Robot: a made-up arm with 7 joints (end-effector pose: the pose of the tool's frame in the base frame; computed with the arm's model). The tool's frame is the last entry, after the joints. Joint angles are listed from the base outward.
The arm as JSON. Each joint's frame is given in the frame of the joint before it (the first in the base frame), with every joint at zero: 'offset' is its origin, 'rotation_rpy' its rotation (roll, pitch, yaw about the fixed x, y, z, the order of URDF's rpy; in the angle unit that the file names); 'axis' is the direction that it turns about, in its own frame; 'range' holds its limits. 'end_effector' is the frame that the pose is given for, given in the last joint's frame.
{
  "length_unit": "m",
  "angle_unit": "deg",
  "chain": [
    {
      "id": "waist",
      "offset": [
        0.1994,
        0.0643,
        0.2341
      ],
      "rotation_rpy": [
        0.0,
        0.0,
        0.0
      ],
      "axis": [
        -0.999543,
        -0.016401,
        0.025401
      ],
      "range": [
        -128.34,
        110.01
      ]
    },
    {
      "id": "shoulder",
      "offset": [
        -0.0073,
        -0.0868,
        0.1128
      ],
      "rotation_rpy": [
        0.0,
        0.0,
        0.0
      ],
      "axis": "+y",
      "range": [
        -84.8,
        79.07
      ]
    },
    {
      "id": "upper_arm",
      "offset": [
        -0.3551,
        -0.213,
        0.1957
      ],
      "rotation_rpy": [
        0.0,
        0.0,
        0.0
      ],
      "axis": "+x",
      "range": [
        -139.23,
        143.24
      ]
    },
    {
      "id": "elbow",
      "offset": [
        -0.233,
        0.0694,
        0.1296
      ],
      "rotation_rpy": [
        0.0,
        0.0,
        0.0
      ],
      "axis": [
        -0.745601,
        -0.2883,
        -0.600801
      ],
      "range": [
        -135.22,
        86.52
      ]
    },
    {
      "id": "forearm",
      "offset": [
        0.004,
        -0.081,
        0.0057
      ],
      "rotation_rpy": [
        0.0,
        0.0,
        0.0
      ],
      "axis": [
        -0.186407,
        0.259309,
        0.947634
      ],
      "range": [
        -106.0,
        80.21
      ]
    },
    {
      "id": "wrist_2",
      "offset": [
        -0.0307,
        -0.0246,
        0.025
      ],
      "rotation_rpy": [
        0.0,
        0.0,
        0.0
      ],
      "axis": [
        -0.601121,
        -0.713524,
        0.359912
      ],
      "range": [
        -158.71,
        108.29
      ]
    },
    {
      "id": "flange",
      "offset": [
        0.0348,
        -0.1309,
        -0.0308
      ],
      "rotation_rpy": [
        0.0,
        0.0,
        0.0
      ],
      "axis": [
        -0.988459,
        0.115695,
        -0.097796
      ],
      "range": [
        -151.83,
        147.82
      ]
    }
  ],
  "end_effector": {
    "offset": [
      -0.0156,
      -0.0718,
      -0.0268
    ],
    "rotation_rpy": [
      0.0,
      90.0,
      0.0
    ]
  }
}
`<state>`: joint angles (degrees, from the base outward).
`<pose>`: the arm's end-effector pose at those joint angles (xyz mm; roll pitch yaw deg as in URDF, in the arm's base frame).
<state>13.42 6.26 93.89 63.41 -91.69 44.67 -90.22</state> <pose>-564.8 -268.2 722.0 62.85 25.16 -31.26</pose>
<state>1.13 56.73 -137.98 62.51 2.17 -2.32 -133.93</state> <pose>-122.2 -49.8 965.6 170.72 41.67 -113.50</pose>
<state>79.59 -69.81 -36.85 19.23 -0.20 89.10 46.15</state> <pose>-522.6 -323.8 296.1 141.73 -14.13 141.94</pose>
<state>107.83 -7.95 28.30 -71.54 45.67 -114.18 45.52</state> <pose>-323.3 245.8 564.2 166.07 -68.30 -124.41</pose>
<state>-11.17 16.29 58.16 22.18 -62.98 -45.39 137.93</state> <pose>-437.7 -440.1 691.1 -178.64 -13.80 -169.98</pose>
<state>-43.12 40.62 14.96 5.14 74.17 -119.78 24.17</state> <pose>-56.0 -900.8 421.6 109.42 -26.69 -114.30</pose>
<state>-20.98 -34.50 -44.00 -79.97 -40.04 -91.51 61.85</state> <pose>-547.2 -200.1 15.7 140.09 9.80 172.46</pose>
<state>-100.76 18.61 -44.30 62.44 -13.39 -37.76 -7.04</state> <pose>-508.1 -568.3 -127.1 133.96 42.60 84.31</pose>
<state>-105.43 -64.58 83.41 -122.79 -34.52 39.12 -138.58</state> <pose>-337.3 371.7 79.4 128.35 57.67 38.05</pose>
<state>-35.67 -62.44 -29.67 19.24 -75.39 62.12 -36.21</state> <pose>-549.1 90.4 -243.3 42.19 7.14 -78.24</pose>
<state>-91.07 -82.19 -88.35 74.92 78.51 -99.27 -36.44</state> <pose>-87.1 753.1 262.2 -148.14 49.63 34.55</pose>
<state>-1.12 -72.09 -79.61 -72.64 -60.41 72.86 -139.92</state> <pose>-207.5 -206.1 -78.9 -11.66 25.75 67.18</pose>
